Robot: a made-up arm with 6 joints.
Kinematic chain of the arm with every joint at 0, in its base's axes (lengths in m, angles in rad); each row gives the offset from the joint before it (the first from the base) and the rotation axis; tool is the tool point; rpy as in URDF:
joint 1: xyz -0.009 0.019 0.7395 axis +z
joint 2: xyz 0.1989 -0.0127 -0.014 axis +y
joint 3: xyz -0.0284 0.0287 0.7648 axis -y
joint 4: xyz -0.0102 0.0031 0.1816 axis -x
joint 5: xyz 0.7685 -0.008 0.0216 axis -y
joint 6: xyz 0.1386 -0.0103 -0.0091 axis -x
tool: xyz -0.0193 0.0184 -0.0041 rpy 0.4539 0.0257 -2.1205
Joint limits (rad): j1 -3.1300..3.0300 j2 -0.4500..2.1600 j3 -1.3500..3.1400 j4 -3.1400..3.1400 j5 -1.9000..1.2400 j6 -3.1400..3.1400
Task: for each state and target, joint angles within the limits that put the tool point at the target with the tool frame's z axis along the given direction. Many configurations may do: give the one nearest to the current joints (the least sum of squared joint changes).
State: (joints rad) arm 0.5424 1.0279 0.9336 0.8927 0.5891 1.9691
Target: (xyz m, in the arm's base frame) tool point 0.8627 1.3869 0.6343 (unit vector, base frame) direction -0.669 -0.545 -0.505
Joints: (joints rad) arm 0.9817 1.0658 0.2394 0.7739 0.4472 1.7559
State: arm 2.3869 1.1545 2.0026 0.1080 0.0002 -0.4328
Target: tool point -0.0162 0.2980 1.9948 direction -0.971 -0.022 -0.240
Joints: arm 1.5932 0.8577 2.8047 0.9533 -0.1999 0.3310
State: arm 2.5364 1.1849 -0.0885 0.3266 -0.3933 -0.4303
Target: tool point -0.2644 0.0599 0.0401 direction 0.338 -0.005 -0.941
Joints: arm 2.9438 1.9329 -0.7359 0.1011 -1.2193 -0.3709
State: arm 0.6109 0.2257 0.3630 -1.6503 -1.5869 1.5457
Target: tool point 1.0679 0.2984 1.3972 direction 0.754 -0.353 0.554
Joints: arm 0.1581 0.2800 -0.0833 -1.8001 -1.8274 0.9397
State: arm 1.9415 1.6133 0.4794 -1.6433 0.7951 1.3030
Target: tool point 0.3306 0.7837 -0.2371 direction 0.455 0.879 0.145
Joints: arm 1.2289 1.7386 -0.1396 -1.8556 0.8184 1.0850
